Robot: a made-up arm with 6 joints.
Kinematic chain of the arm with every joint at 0, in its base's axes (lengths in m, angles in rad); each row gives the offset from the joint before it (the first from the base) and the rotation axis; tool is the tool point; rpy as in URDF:
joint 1: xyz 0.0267 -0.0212 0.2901 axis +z
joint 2: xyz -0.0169 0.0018 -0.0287 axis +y
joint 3: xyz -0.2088 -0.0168 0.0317 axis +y
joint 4: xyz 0.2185 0.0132 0.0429 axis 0.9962 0 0.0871
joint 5: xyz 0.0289 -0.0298 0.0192 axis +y
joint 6: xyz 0.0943 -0.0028 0.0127 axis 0.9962 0 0.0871
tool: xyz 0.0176 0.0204 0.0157 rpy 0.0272 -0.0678 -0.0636
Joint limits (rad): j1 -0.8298..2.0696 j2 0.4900..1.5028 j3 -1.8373..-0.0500 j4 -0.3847..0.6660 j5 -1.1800..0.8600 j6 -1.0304..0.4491
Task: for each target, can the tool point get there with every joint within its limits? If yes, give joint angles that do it. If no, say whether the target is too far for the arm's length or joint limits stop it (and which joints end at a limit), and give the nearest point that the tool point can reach.
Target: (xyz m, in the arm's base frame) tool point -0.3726 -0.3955 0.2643
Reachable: no: joint limits stop it (at a limit: joint 1, joint 3, joint 4, joint 5, joint 6) | nearest point 0.0679 -0.2133 0.2844 | short by 0.477 m
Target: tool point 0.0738 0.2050 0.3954
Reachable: yes | joints 1.4350 0.8746 -0.6537 -0.1043 0.5132 -0.0266
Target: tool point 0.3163 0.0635 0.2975
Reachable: yes | joints 0.3384 1.3902 -0.6911 0.2775 0.0406 -0.3492
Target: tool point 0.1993 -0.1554 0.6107
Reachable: yes | joints -0.5762 0.9466 -1.2454 0.5311 0.2414 0.1048
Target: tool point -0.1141 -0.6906 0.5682
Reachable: no: too far | nearest point -0.0361 -0.3197 0.6777 | short by 0.394 m
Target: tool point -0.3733 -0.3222 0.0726
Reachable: no: joint limits stop it (at a limit: joint 1, joint 2, joint 3, joint 4, joint 5, joint 6) | nearest point 0.0159 -0.0667 0.1485 | short by 0.472 m
